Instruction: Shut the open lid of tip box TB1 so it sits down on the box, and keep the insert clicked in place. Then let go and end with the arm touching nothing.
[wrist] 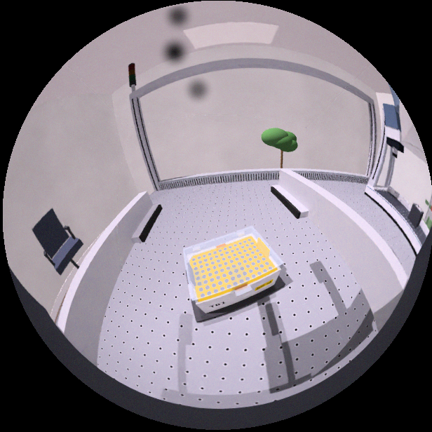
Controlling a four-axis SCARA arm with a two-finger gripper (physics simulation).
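A clear lid (230, 263) sits 0.17 m from the lens.
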